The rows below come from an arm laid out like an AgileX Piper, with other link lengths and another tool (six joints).
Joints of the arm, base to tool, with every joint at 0 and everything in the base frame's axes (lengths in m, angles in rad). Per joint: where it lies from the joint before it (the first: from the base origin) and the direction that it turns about. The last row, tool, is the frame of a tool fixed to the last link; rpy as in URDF.
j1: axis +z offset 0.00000 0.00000 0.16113
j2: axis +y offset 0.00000 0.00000 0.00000
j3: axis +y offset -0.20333 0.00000 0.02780
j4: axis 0.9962 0 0.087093 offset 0.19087 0.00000 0.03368
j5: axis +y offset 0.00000 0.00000 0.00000
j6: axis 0.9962 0 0.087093 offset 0.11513 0.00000 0.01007
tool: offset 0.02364 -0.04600 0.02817 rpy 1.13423 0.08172 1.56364
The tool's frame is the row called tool.
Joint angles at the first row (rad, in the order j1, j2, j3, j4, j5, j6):
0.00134, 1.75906, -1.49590, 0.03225, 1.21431, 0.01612
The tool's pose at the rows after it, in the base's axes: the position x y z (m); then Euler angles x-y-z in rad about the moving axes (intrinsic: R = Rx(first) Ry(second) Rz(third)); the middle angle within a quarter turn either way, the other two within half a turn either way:
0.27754, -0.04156, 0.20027, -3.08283, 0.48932, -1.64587
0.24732, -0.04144, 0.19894, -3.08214, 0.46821, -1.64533
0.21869, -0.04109, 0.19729, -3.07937, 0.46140, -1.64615
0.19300, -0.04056, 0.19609, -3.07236, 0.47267, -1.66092
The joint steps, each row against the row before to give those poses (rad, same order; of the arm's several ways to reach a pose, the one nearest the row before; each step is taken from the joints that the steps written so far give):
0.00002, -0.12674, 0.16260, 0.00220, 0.00364, -0.00694
-0.00003, -0.13182, 0.15220, 0.00112, 0.00075, -0.00103
0.00003, -0.13437, 0.14077, 0.00269, 0.00042, -0.00175
-0.00005, -0.13890, 0.12728, 0.00194, -0.00002, -0.01301

